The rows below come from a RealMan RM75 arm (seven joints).
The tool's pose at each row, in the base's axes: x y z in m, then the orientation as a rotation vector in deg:
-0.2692 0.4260 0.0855 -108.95 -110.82 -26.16
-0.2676 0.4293 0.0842 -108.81 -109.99 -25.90
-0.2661 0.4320 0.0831 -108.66 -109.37 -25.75
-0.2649 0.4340 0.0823 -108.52 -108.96 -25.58
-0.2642 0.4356 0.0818 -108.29 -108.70 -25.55
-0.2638 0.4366 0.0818 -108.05 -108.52 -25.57
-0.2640 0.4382 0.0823 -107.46 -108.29 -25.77
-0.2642 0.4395 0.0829 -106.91 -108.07 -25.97
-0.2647 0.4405 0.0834 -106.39 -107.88 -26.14
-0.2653 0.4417 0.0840 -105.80 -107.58 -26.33
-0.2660 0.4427 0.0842 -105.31 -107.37 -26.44
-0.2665 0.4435 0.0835 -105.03 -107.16 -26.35
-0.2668 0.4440 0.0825 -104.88 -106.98 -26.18
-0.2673 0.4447 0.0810 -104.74 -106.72 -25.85
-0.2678 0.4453 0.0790 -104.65 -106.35 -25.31
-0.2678 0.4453 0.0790 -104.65 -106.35 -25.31
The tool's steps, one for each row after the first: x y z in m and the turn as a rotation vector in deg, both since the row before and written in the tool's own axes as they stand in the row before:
0.0022 0.0017 0.0027 0.48 0.44 0.47
0.0018 0.0016 0.0022 0.36 0.37 0.33
0.0013 0.0013 0.0016 0.30 0.24 0.21
0.0011 0.0008 0.0012 0.22 0.26 0.07
0.0009 0.0004 0.0005 0.18 0.24 0.01
0.0016 -0.0002 0.0004 0.28 0.52 -0.13
0.0014 -0.0002 0.0002 0.26 0.49 -0.13
0.0011 -0.0005 0.0001 0.25 0.45 -0.13
0.0013 -0.0006 0.0002 0.31 0.56 -0.09
0.0009 -0.0007 0.0004 0.27 0.42 -0.09
0.0003 -0.0004 0.0011 0.27 0.23 0.03
-0.0001 -0.0002 0.0011 0.24 0.12 0.08
-0.0003 -0.0003 0.0017 0.35 0.10 0.16
-0.0006 -0.0003 0.0020 0.48 0.05 0.29
0.0000 0.0000 0.0000 0.00 0.00 0.00

